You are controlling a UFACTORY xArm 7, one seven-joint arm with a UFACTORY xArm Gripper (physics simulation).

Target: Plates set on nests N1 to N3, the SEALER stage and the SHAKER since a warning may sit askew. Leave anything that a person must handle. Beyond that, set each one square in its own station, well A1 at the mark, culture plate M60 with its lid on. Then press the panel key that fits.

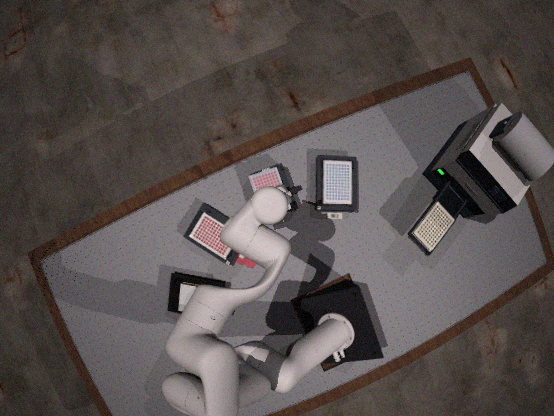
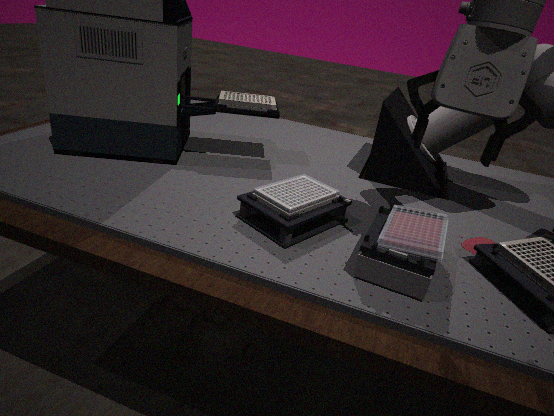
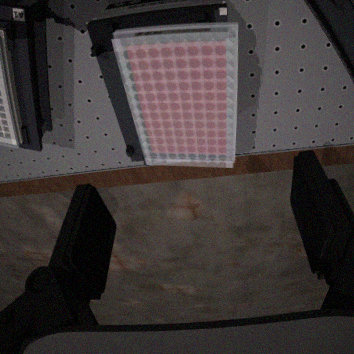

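Observation:
The lidded pink plate (image 1: 266,179) (image 2: 414,230) (image 3: 180,100) sits turned askew on the dark shaker (image 2: 392,280) (image 3: 112,85), its clear lid on. A plate (image 1: 337,182) (image 2: 297,192) (image 3: 5,110) with a pale grid lies on nest N1 (image 1: 354,185) (image 2: 295,232) (image 3: 30,100). A red-welled plate (image 1: 211,234) (image 2: 530,257) lies on another dark nest, partly behind the arm. A beige plate (image 1: 435,226) (image 2: 247,100) lies on the tray of the large machine. My gripper (image 2: 452,150) (image 3: 194,191) is open and empty, above and to one side of the pink plate.
The large machine (image 1: 480,165) (image 2: 112,85) shows a green light. A black frame (image 1: 174,292) with a white inside is partly hidden by the arm. A red patch (image 1: 246,261) (image 2: 477,245) lies by the red-welled plate's nest. The arm's dark base plate (image 1: 367,325) stands near the table edge.

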